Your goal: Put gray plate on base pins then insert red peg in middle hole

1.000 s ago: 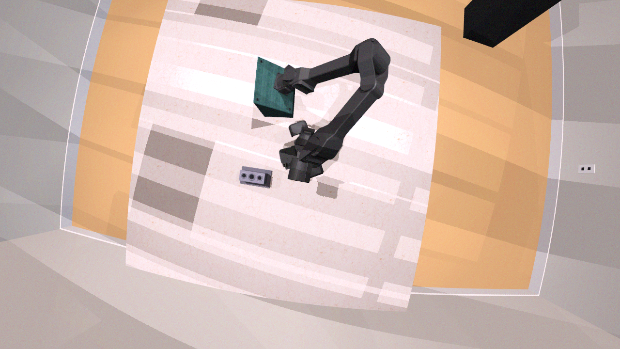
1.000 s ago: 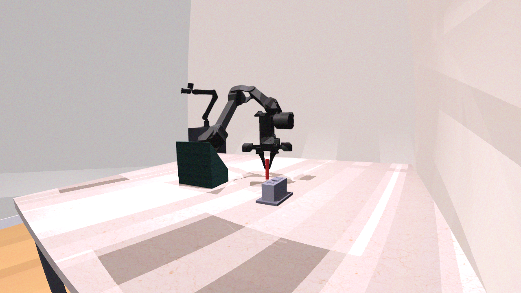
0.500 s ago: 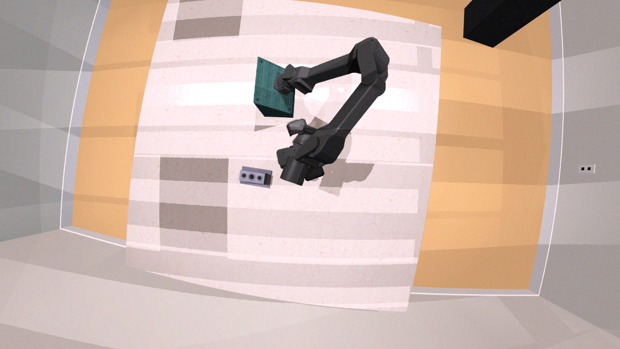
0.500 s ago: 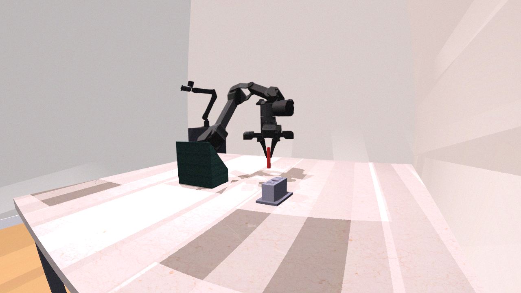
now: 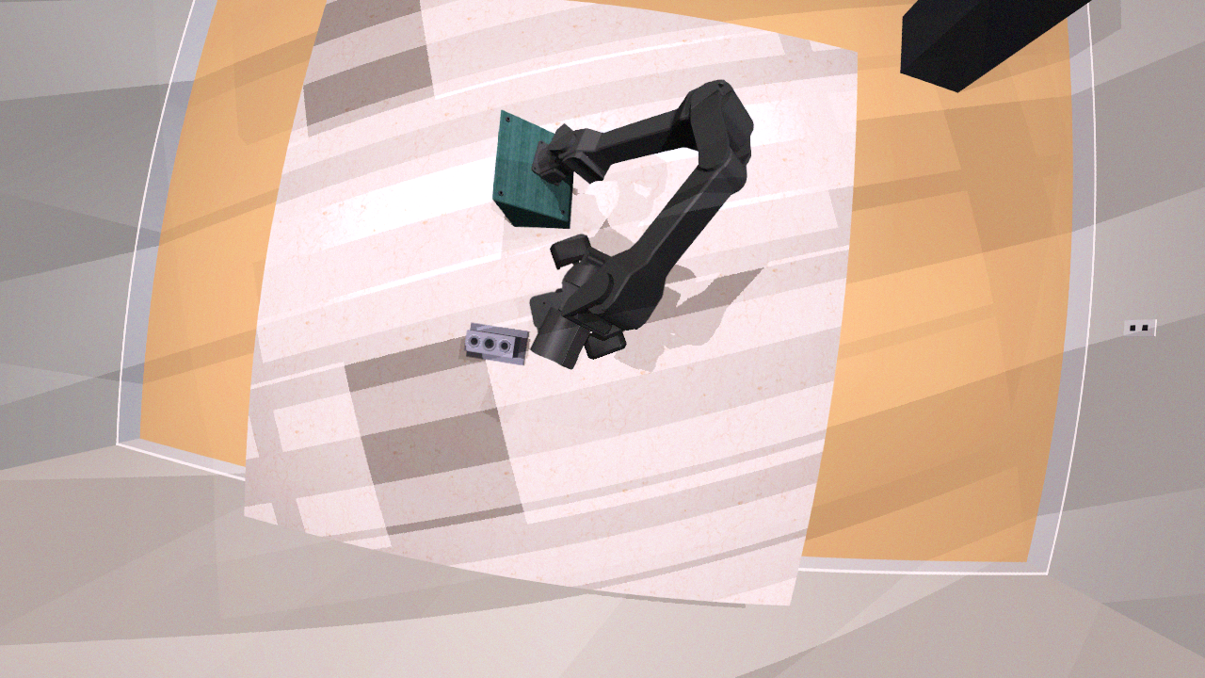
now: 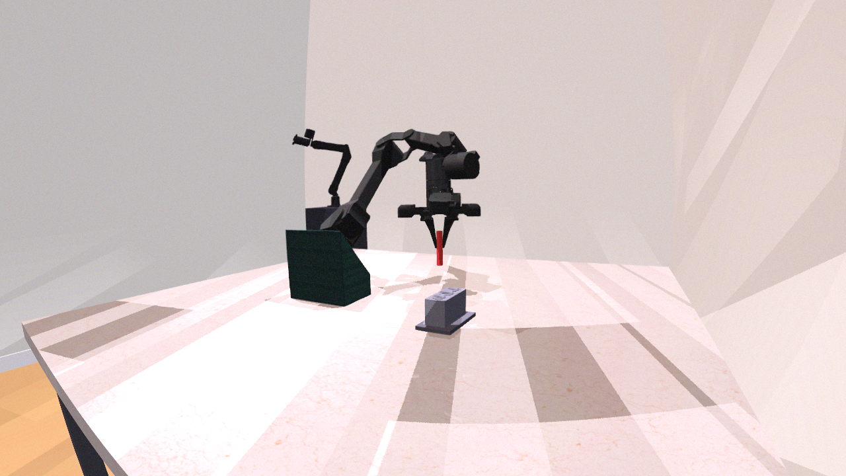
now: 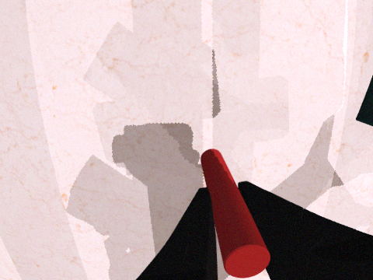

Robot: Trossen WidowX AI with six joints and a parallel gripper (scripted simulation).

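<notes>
The gray plate is 11 cm ahead of my gripper tip, 17 cm to the right of it and 7 cm below it. Round my gripper tip: flat base: 11 cm ahead, 17 cm to the right, 10 cm below; then red peg: right at my gripper tip.
</notes>
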